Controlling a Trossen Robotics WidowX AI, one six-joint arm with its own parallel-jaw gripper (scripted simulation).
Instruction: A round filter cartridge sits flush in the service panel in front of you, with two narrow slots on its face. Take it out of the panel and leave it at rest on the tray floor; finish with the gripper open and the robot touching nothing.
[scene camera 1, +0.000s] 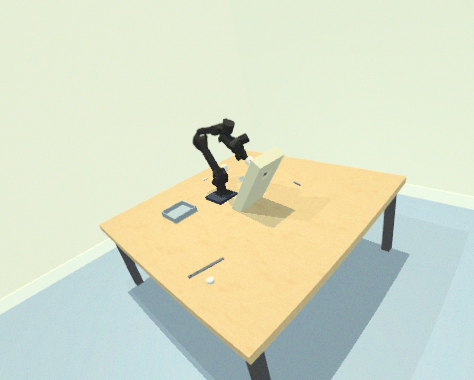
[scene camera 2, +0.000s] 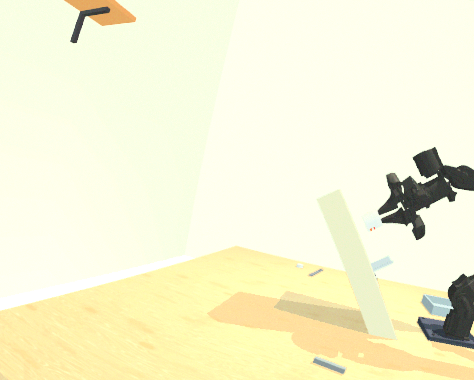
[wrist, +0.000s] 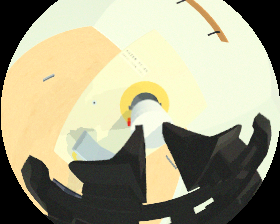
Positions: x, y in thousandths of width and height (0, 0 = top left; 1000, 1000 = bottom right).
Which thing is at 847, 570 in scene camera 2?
My gripper.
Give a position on a cream service panel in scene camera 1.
552, 449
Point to my gripper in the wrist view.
541, 565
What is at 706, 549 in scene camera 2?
A cream service panel.
